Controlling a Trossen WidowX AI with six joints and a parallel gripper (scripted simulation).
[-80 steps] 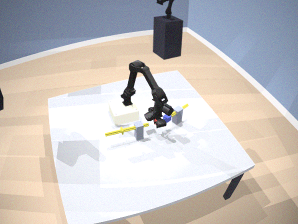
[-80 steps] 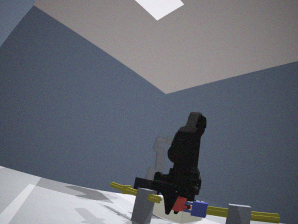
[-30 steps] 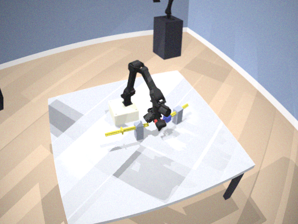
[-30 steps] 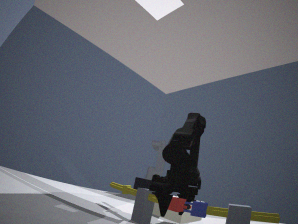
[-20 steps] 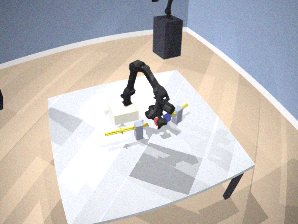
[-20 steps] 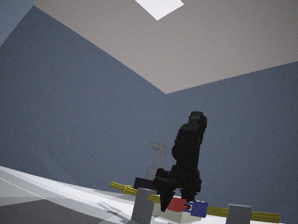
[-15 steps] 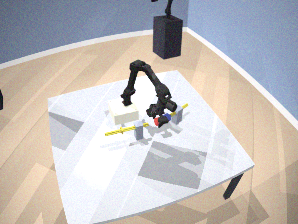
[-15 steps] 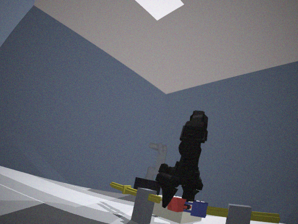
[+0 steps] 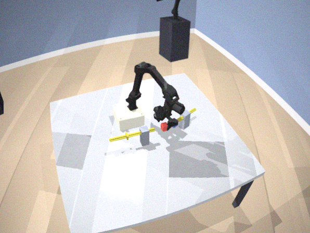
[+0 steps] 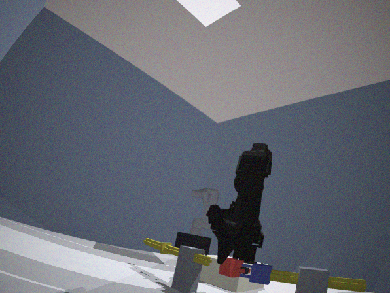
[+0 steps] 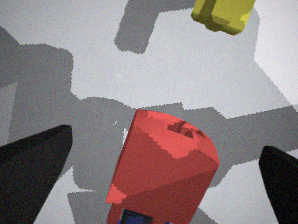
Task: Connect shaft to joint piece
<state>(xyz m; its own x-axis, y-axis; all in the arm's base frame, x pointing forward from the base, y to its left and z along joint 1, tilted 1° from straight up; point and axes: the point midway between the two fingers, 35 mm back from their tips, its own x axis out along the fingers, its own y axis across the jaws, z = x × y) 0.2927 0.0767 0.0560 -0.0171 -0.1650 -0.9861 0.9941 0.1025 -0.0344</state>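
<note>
My gripper tip is 2 cm to the right of the red square joint piece and 1 cm above it.
</note>
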